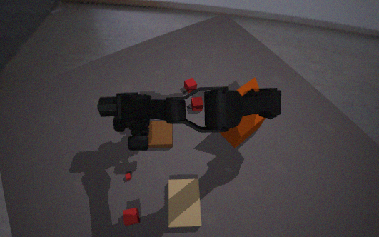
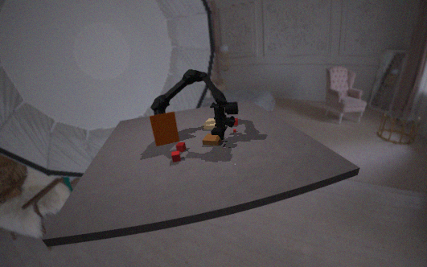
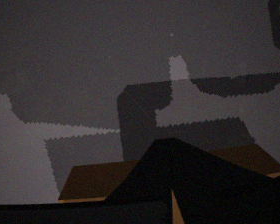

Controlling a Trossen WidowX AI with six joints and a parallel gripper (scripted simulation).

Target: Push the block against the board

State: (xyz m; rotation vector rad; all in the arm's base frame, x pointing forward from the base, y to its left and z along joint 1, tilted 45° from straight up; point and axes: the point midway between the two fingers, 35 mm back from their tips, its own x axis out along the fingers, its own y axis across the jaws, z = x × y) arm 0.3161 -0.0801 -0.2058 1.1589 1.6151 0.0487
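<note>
My gripper tip is now 50 mm past the square block and 40 mm to the right of it. Also, from my gripper tip: board: 50 mm ahead, 280 mm to the left; then tiny cube: 130 mm ahead, 90 mm to the left, 10 mm below.
</note>
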